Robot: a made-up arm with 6 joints. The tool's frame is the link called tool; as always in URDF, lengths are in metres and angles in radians. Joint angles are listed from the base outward.
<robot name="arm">
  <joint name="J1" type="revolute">
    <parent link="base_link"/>
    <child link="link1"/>
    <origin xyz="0 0 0.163" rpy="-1.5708 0 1.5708"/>
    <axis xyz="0 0 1"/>
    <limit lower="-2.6" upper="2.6"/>
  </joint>
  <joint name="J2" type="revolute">
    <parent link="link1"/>
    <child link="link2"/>
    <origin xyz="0.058 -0.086 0.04" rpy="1.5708 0 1.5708"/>
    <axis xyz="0 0 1"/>
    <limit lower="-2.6" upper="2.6"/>
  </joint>
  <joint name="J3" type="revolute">
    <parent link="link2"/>
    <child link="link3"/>
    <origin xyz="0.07 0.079 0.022"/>
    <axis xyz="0 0 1"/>
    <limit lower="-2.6" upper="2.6"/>
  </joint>
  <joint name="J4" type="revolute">
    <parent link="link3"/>
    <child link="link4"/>
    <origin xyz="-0.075 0.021 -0.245" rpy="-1.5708 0 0"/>
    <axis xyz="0 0 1"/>
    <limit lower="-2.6" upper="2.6"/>
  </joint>
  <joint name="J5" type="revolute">
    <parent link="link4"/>
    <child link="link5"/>
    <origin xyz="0.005 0.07 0.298" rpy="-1.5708 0 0"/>
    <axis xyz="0 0 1"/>
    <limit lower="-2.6" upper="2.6"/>
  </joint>
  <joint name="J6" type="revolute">
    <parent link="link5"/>
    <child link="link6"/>
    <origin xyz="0.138 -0.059 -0.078" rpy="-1.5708 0 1.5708"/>
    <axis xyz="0 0 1"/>
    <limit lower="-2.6" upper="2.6"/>
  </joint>
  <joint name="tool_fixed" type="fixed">
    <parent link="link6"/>
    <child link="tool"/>
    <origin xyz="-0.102 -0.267 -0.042"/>
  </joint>
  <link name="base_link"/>
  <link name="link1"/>
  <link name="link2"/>
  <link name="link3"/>
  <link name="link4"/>
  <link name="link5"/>
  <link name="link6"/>
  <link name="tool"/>
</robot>
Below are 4 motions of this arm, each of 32 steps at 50 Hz.
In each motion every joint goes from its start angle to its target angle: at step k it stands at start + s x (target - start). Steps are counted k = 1, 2, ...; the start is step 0. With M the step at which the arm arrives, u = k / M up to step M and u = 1 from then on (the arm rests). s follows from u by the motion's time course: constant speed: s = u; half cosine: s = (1 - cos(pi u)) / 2; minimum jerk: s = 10 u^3 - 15 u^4 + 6 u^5.
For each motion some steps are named. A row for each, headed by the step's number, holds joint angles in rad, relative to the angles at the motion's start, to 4 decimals.
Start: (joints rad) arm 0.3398 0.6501 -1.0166 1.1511 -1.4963 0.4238
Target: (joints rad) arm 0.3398 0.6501 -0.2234 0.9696 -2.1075 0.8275
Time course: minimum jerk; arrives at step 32
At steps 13, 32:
13: 0.0000 0.0000 0.2604 -0.0596 -0.2007 0.1325
32: 0.0000 0.0000 0.7932 -0.1815 -0.6112 0.4037

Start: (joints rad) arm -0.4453 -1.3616 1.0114 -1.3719 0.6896 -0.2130
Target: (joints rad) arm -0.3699 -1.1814 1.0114 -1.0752 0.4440 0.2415
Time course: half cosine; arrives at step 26
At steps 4, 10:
4: 0.0043 0.0103 0.0000 0.0170 -0.0141 0.0260
10: 0.0243 0.0582 0.0000 0.0957 -0.0793 0.1467

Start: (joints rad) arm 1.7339 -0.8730 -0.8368 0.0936 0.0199 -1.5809
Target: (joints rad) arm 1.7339 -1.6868 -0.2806 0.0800 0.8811 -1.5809
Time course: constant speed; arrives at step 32
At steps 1, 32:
1: 0.0000 -0.0254 0.0174 -0.0004 0.0269 0.0000
32: 0.0000 -0.8138 0.5562 -0.0136 0.8612 0.0000

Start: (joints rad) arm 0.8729 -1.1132 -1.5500 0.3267 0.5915 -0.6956
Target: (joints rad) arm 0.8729 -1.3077 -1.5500 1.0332 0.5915 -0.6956
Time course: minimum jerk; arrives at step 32
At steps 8, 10, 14, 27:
8: 0.0000 -0.0201 0.0000 0.0731 0.0000 0.0000
10: 0.0000 -0.0350 0.0000 0.1272 0.0000 0.0000
14: 0.0000 -0.0747 0.0000 0.2713 0.0000 0.0000
27: 0.0000 -0.1887 0.0000 0.6855 0.0000 0.0000

